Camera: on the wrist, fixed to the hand. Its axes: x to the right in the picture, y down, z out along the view.
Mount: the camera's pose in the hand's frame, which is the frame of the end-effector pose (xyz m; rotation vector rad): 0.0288 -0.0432 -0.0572 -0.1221 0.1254 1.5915
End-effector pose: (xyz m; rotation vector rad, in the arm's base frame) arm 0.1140 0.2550 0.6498 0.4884 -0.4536 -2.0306
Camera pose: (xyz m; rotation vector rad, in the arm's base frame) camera 0.0988 0.2433 0.5750 0.0554 -0.4063 -0.4787
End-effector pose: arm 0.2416 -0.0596 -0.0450 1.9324 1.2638 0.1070
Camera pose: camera 0.1975 0.0038 -0.0448 2.3384 -0.4785 1.0475
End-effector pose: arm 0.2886 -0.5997 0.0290 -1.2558 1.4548 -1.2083
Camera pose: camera 0.2364 -0.6217 0.0815 0.1621 1.9006 -0.0731
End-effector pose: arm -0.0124 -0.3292 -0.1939 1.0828 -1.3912 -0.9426
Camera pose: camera 0.0490 -0.3670 -0.2217 -0.2383 -1.5060 0.2282
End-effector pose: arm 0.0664 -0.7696 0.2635 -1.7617 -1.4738 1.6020
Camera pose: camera 0.0919 -0.7067 0.3003 2.2495 -0.1598 -1.2024
